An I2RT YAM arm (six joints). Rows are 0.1 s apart.
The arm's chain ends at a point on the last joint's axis. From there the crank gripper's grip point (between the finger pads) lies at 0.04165 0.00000 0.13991 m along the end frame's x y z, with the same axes.
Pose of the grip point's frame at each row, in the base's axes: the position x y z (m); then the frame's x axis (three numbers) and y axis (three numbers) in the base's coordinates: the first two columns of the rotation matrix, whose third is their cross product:
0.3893 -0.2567 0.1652 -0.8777 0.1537 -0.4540 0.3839 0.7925 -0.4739
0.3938 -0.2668 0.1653 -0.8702 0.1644 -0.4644 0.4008 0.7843 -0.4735
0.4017 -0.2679 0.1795 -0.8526 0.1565 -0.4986 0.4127 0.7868 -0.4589
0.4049 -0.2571 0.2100 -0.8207 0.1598 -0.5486 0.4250 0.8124 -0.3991
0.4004 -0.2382 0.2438 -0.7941 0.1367 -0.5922 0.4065 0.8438 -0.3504
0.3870 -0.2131 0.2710 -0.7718 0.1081 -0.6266 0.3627 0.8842 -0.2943
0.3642 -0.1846 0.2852 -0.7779 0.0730 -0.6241 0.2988 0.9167 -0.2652
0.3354 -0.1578 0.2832 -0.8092 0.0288 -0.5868 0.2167 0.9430 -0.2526
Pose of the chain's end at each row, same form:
0.3857 -0.1805 0.2897 -0.8777 0.1537 -0.4540 0.3839 0.7925 -0.4739
0.3900 -0.1900 0.2893 -0.8702 0.1644 -0.4644 0.4008 0.7843 -0.4735
0.3924 -0.1909 0.3032 -0.8526 0.1565 -0.4986 0.4127 0.7868 -0.4589
0.3856 -0.1853 0.3356 -0.8207 0.1598 -0.5486 0.4250 0.8124 -0.3991
0.3703 -0.1713 0.3700 -0.7941 0.1367 -0.5922 0.4065 0.8438 -0.3504
0.3461 -0.1540 0.3981 -0.7718 0.1081 -0.6266 0.3627 0.8842 -0.2943
0.3193 -0.1327 0.4140 -0.7779 0.0730 -0.6241 0.2988 0.9167 -0.2652
0.2927 -0.1126 0.4153 -0.8092 0.0288 -0.5868 0.2167 0.9430 -0.2526

